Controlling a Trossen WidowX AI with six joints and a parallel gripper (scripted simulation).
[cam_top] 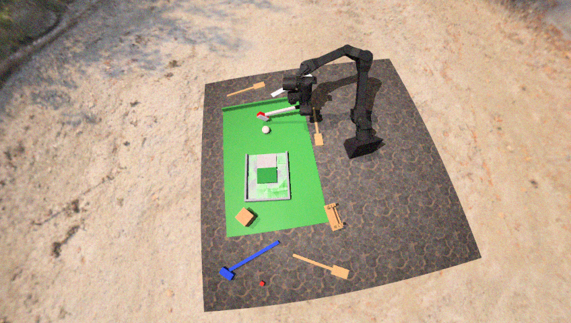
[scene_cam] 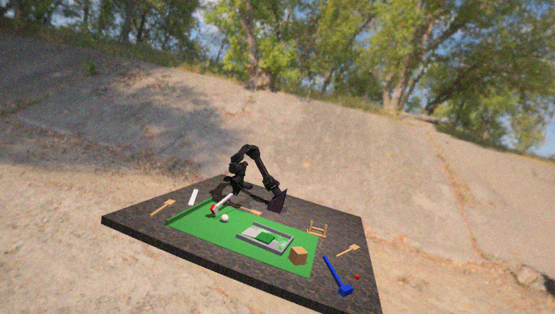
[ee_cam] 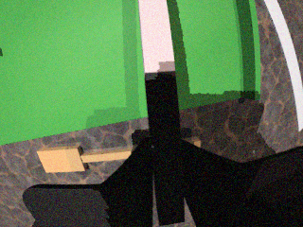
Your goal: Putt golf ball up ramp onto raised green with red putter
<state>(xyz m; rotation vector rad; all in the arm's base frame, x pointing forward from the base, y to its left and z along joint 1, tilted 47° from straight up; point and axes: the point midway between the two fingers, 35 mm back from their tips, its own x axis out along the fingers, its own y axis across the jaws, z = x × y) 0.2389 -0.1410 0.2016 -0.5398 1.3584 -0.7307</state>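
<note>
Right now my gripper tip is 12 cm short of the red putter and 1 cm to the left of it. The rest, counted from my gripper tip: white golf ball: 22 cm ahead, 7 cm below, 4 cm to the left; green wall: 22 cm ahead, 16 cm to the right, 8 cm below; white bar: 27 cm to the right, 9 cm below, 1 cm ahead.
</note>
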